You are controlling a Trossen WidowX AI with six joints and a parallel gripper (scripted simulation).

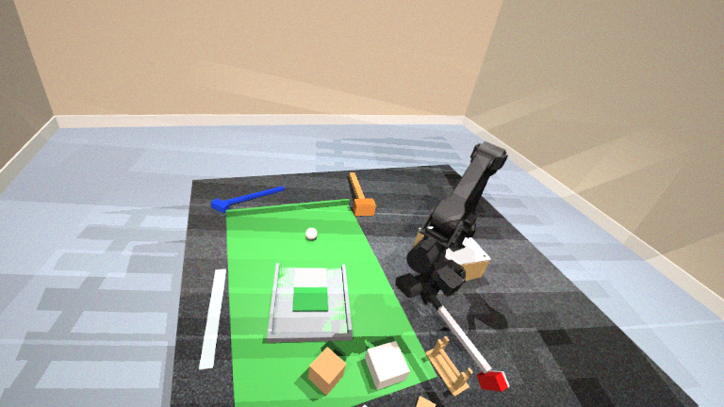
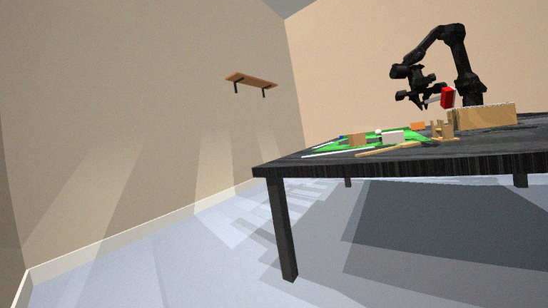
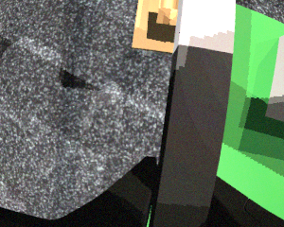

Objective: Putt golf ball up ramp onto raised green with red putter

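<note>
Now: gripper tip 11 cm to the right of the red putter, 3 cm below it and 1 cm short of it. The rest, counted from my gripper tip: tan cube (29 cm ahead, 9 cm below); then grey platform (24 cm ahead, 20 cm to the right, 11 cm below); then wooden stand (13 cm to the left, 9 cm below, 1 cm ahead).
</note>
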